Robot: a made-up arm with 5 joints.
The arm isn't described. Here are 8 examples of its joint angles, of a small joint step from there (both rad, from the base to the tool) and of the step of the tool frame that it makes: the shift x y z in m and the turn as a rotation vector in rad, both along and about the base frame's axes.
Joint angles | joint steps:
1: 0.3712 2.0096 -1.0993 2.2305 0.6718 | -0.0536 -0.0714 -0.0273 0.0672 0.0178
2: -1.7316 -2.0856 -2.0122 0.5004 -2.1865 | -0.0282 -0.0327 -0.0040 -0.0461 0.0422
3: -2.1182 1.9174 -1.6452 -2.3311 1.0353 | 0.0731 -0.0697 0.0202 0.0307 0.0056
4: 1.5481 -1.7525 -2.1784 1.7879 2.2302 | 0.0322 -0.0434 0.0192 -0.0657 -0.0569
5: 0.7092 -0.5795 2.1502 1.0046 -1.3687 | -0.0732 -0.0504 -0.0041 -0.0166 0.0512
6: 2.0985 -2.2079 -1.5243 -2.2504 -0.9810 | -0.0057 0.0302 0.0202 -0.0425 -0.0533
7: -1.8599 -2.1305 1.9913 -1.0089 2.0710 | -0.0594 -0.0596 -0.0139 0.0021 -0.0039
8: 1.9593 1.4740 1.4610 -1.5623 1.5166 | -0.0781 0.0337 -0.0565 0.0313 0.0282
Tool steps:
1: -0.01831 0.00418 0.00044 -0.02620 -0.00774 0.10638
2: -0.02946 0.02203 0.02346 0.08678 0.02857 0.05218
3: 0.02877 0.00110 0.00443 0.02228 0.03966 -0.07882
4: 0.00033 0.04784 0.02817 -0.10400 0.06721 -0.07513
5: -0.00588 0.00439 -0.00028 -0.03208 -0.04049 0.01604
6: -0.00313 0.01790 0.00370 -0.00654 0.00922 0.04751
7: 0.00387 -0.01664 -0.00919 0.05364 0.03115 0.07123
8: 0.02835 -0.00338 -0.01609 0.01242 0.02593 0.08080
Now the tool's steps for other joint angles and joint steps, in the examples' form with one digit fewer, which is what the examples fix.
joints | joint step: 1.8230 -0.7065 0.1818 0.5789 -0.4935 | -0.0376 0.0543 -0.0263 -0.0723 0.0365
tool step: 0.0252 0.0124 0.0070 0.0761 -0.1001 0.0439
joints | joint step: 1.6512 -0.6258 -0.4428 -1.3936 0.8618 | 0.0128 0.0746 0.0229 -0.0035 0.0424
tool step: -0.0180 -0.0080 0.0281 0.0822 0.0236 0.0445
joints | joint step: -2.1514 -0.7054 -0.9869 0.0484 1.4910 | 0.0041 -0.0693 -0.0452 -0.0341 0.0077
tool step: 0.0411 -0.0271 -0.0307 0.0520 0.0924 -0.0210
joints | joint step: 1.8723 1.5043 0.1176 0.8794 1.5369 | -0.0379 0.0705 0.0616 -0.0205 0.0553
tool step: 0.0372 0.0021 -0.0215 0.0990 -0.0494 0.0235
